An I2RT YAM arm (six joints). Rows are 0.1 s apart.
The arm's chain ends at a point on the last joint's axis. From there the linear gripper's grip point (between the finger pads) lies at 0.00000 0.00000 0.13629 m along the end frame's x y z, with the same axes.
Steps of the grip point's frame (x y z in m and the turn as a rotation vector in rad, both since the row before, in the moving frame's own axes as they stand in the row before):
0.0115 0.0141 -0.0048 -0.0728 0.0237 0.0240
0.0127 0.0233 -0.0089 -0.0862 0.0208 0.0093
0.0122 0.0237 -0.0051 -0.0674 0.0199 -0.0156
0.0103 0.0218 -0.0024 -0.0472 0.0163 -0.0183
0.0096 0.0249 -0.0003 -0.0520 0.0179 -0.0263
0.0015 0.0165 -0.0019 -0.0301 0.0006 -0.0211
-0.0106 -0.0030 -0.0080 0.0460 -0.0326 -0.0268
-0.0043 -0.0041 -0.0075 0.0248 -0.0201 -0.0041
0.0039 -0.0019 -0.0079 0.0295 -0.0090 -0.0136
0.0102 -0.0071 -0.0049 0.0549 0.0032 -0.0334
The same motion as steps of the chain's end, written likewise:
0.0084 0.0041 -0.0044 -0.0728 0.0237 0.0240
0.0099 0.0116 -0.0084 -0.0862 0.0208 0.0093
0.0094 0.0145 -0.0048 -0.0674 0.0199 -0.0156
0.0080 0.0154 -0.0022 -0.0472 0.0163 -0.0183
0.0071 0.0178 -0.0001 -0.0520 0.0179 -0.0263
0.0014 0.0124 -0.0018 -0.0301 0.0006 -0.0211
-0.0061 0.0032 -0.0078 0.0460 -0.0326 -0.0268
-0.0016 -0.0007 -0.0074 0.0248 -0.0201 -0.0041
0.0052 0.0021 -0.0078 0.0295 -0.0090 -0.0136
0.0099 0.0004 -0.0047 0.0549 0.0032 -0.0334

